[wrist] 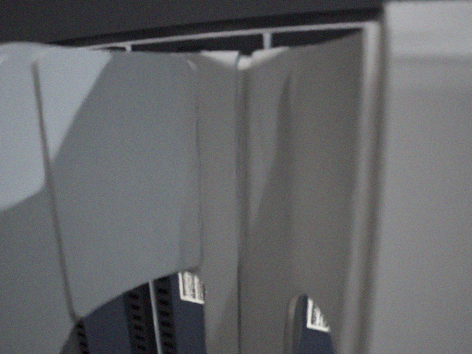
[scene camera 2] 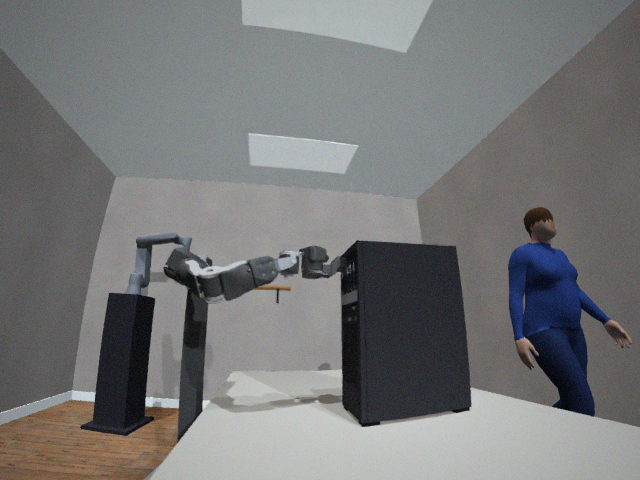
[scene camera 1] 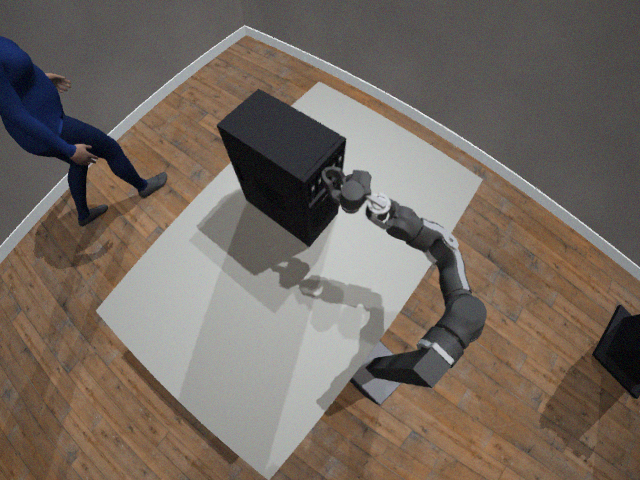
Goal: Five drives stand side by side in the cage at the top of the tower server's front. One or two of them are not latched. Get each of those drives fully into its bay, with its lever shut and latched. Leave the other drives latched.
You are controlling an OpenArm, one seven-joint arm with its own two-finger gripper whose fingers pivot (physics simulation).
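The black tower server (scene camera 1: 279, 135) (scene camera 2: 413, 330) stands upright on the white table. My gripper (scene camera 1: 326, 174) (scene camera 2: 341, 264) (wrist: 265, 212) is shut with no drive between its fingers. Its tips are at the upper part of the server's front, close to the drive cage; contact cannot be told. In the wrist view the fingers cover most of the cage, whose thin pale top rim (wrist: 200, 36) shows above them. Below them show parts of dark blue drive faces, one at the left (wrist: 107, 320) and one at the right (wrist: 319, 345), with black vented strips and white labels. The levers and latches are hidden.
The white table (scene camera 1: 206, 330) (scene camera 2: 289, 439) extends around the server. A person in blue (scene camera 1: 38, 108) (scene camera 2: 547, 294) stands beyond the server's rear. A black pedestal (scene camera 1: 622, 351) (scene camera 2: 124, 361) stands off the table, with a grey arm (scene camera 2: 142, 258) on it in the second scene view.
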